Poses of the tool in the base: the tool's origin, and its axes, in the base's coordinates. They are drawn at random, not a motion.
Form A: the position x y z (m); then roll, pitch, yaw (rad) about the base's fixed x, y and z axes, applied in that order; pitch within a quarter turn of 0, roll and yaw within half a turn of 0.
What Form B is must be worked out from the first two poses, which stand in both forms.
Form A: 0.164, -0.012, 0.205, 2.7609, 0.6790, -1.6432
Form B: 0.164, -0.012, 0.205, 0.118, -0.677, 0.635, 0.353
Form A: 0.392, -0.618, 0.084, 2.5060, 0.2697, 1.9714
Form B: 0.392, -0.618, 0.084, 0.277, 0.485, 0.808, 0.188
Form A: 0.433, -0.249, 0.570, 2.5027, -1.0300, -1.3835
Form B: 0.433, -0.249, 0.570, 0.509, 0.538, -0.646, 0.186
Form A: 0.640, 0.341, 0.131, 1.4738, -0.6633, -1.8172
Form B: 0.640, 0.341, 0.131, 0.603, 0.200, -0.649, -0.418
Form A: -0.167, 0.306, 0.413, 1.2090, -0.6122, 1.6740
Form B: -0.167, 0.306, 0.413, 0.398, 0.547, 0.236, 0.697
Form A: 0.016, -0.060, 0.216, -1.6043, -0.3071, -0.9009
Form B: 0.016, -0.060, 0.216, 0.571, -0.686, 0.214, -0.398
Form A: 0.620, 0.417, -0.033, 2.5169, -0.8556, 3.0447
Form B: 0.620, 0.417, -0.033, 0.381, -0.169, -0.859, -0.298
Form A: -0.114, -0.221, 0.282, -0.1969, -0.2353, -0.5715
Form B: -0.114, -0.221, 0.282, 0.945, -0.127, -0.085, -0.290
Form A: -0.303, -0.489, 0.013, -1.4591, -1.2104, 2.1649
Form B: -0.303, -0.489, 0.013, 0.623, 0.117, -0.683, 0.363
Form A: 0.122, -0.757, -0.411, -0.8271, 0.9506, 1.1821
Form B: 0.122, -0.757, -0.411, 0.574, -0.530, 0.149, 0.606
